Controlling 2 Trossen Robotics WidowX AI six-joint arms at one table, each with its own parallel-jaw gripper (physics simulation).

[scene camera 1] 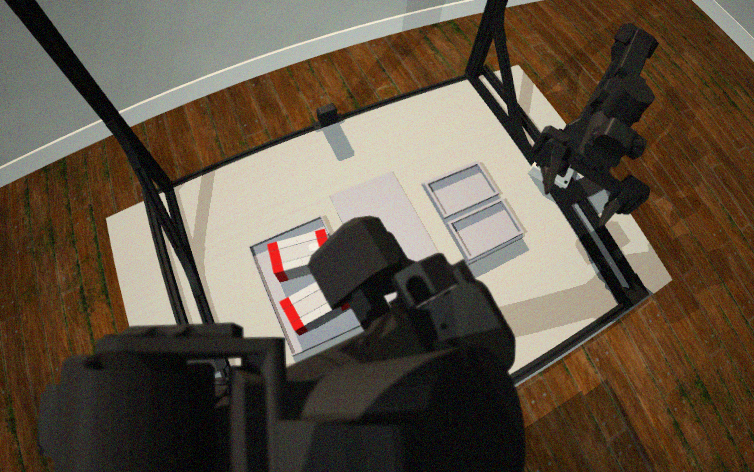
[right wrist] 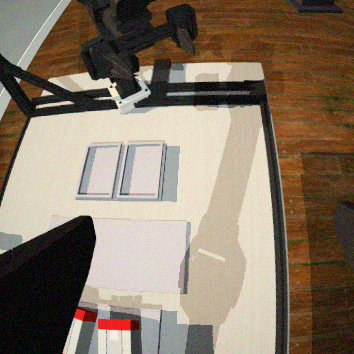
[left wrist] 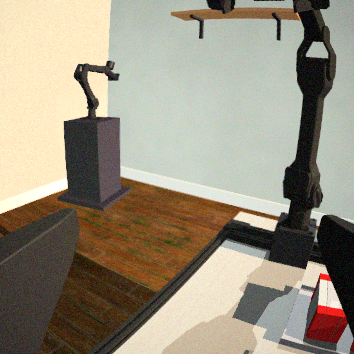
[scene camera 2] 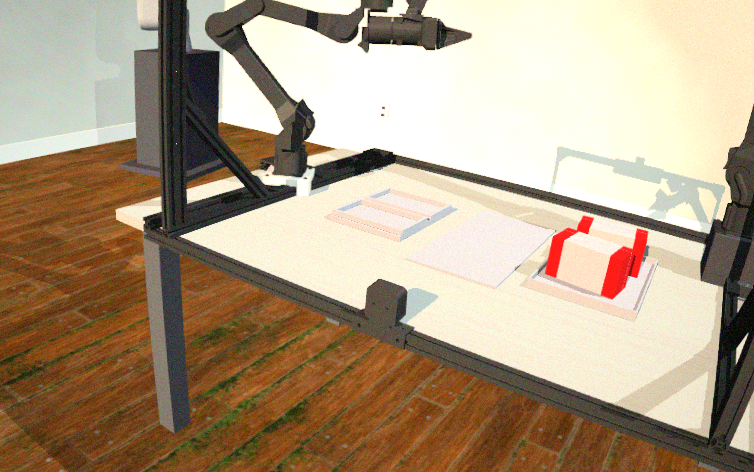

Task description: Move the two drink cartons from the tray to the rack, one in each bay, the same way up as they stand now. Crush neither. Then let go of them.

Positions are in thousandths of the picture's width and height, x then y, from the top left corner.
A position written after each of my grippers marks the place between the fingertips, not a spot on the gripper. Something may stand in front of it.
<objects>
my left gripper: scene camera 1 762, 446; right wrist 462, 177; left wrist 575, 637; scene camera 2 623, 73
</objects>
